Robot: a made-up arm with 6 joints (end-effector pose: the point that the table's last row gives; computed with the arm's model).
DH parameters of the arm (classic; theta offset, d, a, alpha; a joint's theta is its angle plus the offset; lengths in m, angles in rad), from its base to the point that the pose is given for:
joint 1: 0 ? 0 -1.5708
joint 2: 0.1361 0 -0.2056 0
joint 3: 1.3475 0 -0.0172 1.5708
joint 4: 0 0.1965 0 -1.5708
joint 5: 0 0 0.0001 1.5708
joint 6: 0 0.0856 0 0
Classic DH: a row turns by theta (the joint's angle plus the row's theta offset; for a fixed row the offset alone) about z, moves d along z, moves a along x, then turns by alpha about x.
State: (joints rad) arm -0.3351 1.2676 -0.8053 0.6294 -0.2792 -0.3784
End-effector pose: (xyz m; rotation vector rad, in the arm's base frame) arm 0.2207 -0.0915 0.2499 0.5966 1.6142 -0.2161
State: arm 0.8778 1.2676 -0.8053 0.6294 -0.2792 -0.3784
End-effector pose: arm 0.1630 0.1746 0.2499 -0.4407 1.7084 0.6778
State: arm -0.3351 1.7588 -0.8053 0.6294 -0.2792 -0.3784
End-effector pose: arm 0.2539 -0.1030 0.1215 0.7051 2.0942 -0.2371
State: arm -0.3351 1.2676 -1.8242 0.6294 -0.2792 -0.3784
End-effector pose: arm 0.1532 -0.0680 0.5146 0.3456 0.6266 -0.1553
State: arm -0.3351 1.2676 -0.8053 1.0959 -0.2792 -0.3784
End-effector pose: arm 0.2155 -0.0972 0.2422 1.0433 1.4767 0.0357
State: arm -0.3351 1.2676 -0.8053 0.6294 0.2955 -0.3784
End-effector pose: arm 0.2161 -0.0597 0.2135 0.5138 2.1182 0.1287
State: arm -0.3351 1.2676 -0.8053 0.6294 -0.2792 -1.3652
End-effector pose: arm 0.2207 -0.0915 0.2499 -0.2515 1.7927 -0.9333
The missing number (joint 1, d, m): 0.1156
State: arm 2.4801 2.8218 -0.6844 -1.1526 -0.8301 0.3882
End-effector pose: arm -0.1323 0.0299 -0.0923 2.4607 -0.1048 -0.5024
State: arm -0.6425 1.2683 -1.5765 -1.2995 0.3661 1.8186
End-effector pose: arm 0.1564 -0.1541 0.4331 0.9569 0.8840 -0.3147
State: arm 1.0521 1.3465 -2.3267 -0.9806 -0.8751 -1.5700
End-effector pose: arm -0.0195 0.0758 0.5666 0.1765 -0.7253 -1.2552
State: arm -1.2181 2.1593 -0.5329 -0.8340 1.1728 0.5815
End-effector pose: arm -0.0177 -0.1213 0.0389 -0.9389 -1.7580 0.1505
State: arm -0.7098 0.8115 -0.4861 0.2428 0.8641 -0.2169
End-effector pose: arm 0.0967 -0.0624 0.1783 0.7851 2.5072 -0.0177
